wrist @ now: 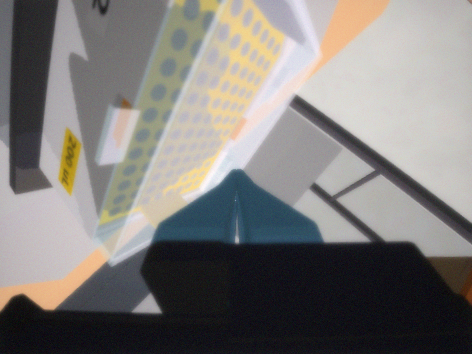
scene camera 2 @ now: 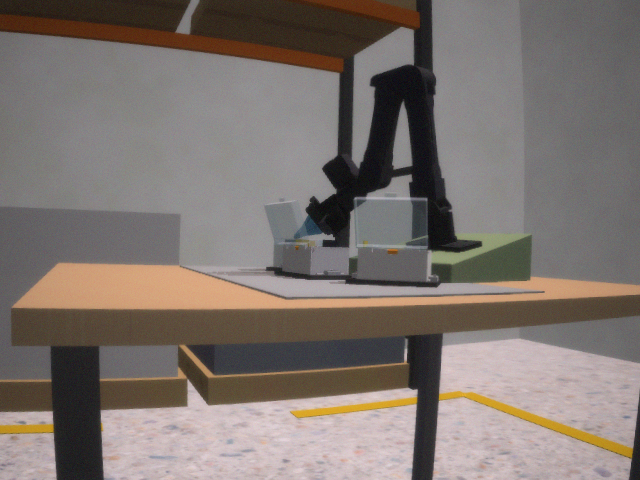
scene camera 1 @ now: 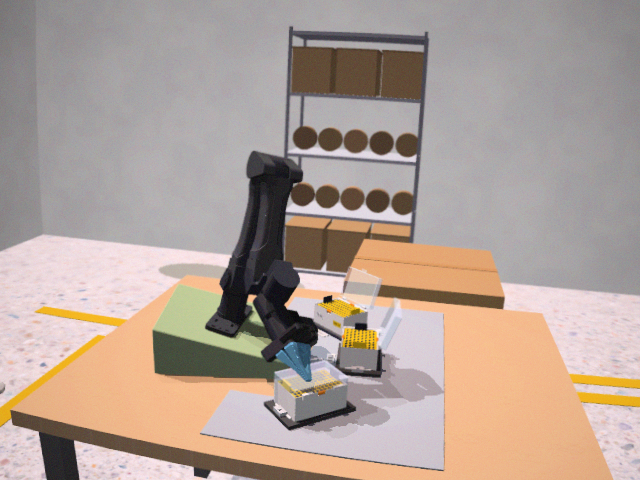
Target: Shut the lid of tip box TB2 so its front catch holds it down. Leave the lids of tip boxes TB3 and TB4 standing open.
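Frame: origin at the arm's base, x ahead, y left, z up, level; metres.
Where they show: gripper, fingertip midpoint: (wrist: 236, 177) (scene camera 2: 294, 237) (scene camera 1: 309, 381); arm's base at its link origin: (scene camera 2: 442, 246) (scene camera 1: 229, 318).
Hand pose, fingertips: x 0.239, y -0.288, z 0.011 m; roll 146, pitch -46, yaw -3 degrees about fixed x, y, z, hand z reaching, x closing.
Things, the pixels of their top centre, and the offset from my fingertips. Level surfaces: height alone.
- Tip box TB2 at its top centre: (wrist: 213, 153) (scene camera 1: 308, 372) (scene camera 2: 305, 239) dx -0.009, dy +0.044, dz -0.004 m
- middle box at its top centre: (scene camera 2: 320, 244) (scene camera 1: 355, 335) dx +0.069, dy +0.274, dz -0.015 m
- back box at its top centre: (scene camera 2: 397, 246) (scene camera 1: 337, 306) dx +0.009, dy +0.453, dz -0.015 m
- grey mat at its surface level: dz -0.081 m
- wooden table at its surface level: dz -0.084 m
Tip box TB2 (scene camera 1: 323, 406) (scene camera 2: 277, 259) (wrist: 102, 70) stands nearest in scene camera 1. Its clear lid (scene camera 1: 287, 381) (wrist: 200, 95) lies over the yellow tip rack; whether the front catch holds cannot be told. My blue-fingered gripper (scene camera 1: 309, 380) (scene camera 2: 295, 238) (wrist: 236, 177) is shut and empty, its tips at the lid's top; contact is unclear. TB3 and TB4 are the other two boxes, their labels unreadable: the middle box (scene camera 1: 360, 356) (scene camera 2: 330, 260) has its lid (scene camera 1: 391, 325) (scene camera 2: 283, 222) standing open, and the back box (scene camera 1: 330, 320) (scene camera 2: 392, 266) has its lid (scene camera 1: 363, 286) (scene camera 2: 390, 222) open.
The boxes stand on a grey mat (scene camera 1: 413, 434) (scene camera 2: 310, 291) on the wooden table (scene camera 1: 511, 392) (scene camera 2: 155, 294). The arm's base sits on a green sloped block (scene camera 1: 206, 356) (scene camera 2: 496, 263) beside them. The middle box's raised lid is close to TB2 and the gripper in scene camera 2.
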